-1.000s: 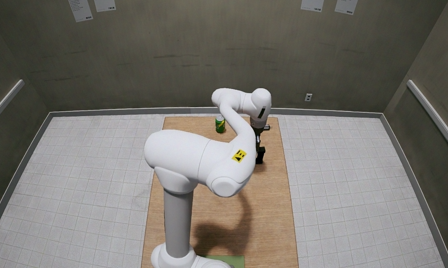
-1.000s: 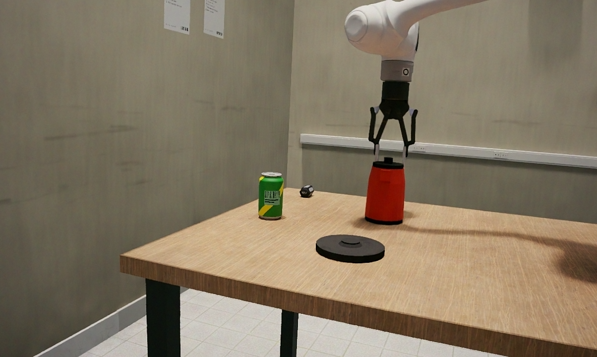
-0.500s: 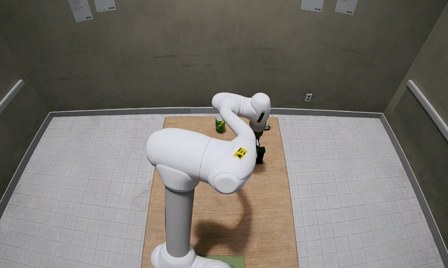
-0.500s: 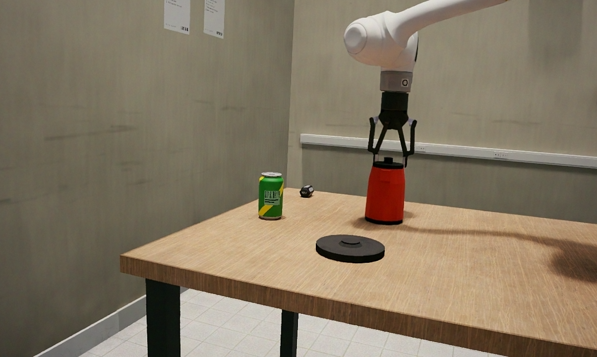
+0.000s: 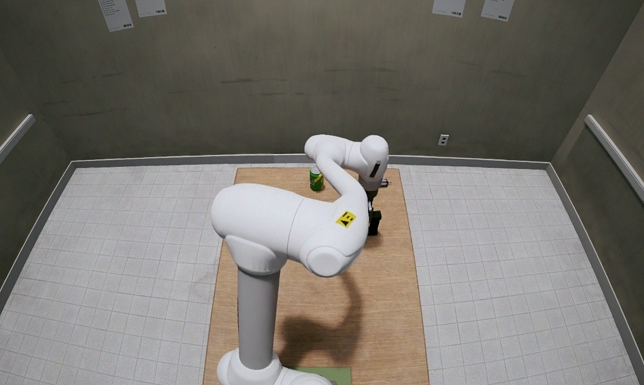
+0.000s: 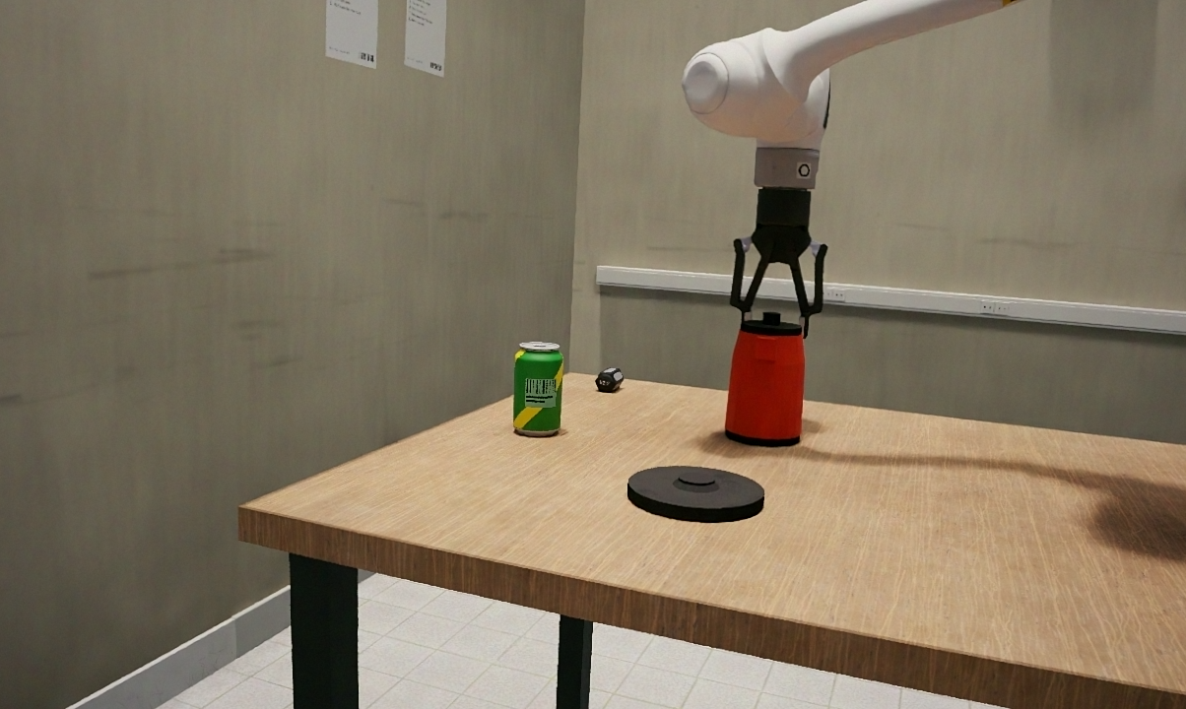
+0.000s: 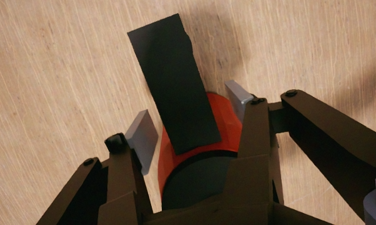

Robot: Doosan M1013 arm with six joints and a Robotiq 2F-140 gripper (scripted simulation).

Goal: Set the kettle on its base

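Right now the red kettle is 50 mm below my hand and 30 mm to the left of it. Also, from my hand: round black base (380 mm to the left, 120 mm below, 10 mm ahead); can (280 mm ahead, 200 mm to the left, 70 mm below).
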